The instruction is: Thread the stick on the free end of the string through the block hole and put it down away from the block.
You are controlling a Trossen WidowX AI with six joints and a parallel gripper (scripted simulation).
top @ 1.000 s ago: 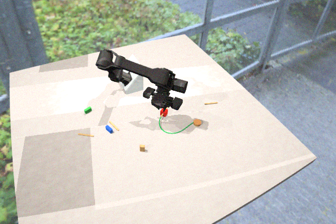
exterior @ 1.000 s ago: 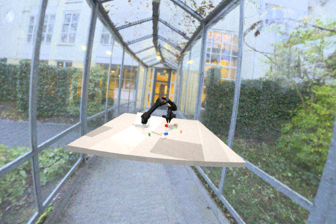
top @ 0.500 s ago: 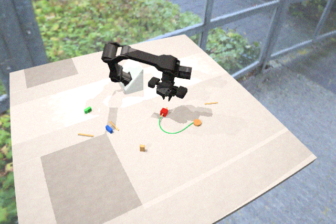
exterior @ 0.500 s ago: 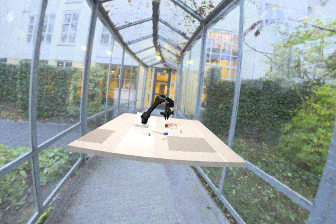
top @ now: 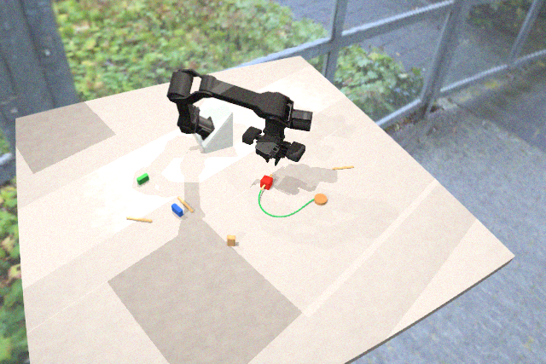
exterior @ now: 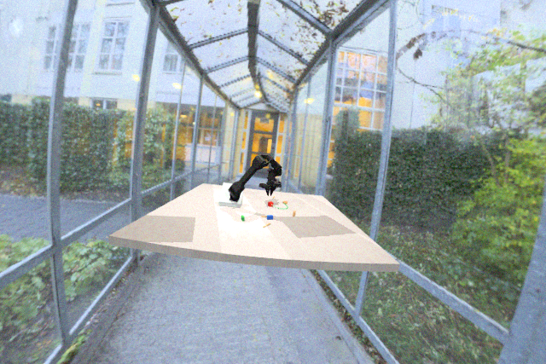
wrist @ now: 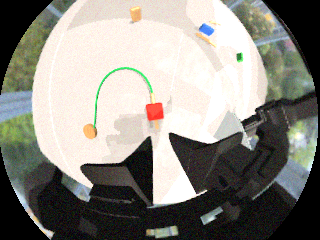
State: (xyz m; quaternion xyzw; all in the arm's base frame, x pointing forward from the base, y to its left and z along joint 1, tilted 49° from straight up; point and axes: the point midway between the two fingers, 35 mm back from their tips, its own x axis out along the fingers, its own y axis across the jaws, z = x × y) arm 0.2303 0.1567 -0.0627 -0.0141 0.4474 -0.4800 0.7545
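The red block is 6 cm below my gripper tip, 2 cm to the right of it and 2 cm ahead of it. Also, from my gripper tip: wooden block: 20 cm ahead, 19 cm to the right, 6 cm below; thin wooden stick: 6 cm below, 3 cm to the right, 3 cm ahead; round wooden button: 13 cm ahead, 12 cm to the left, 7 cm below.
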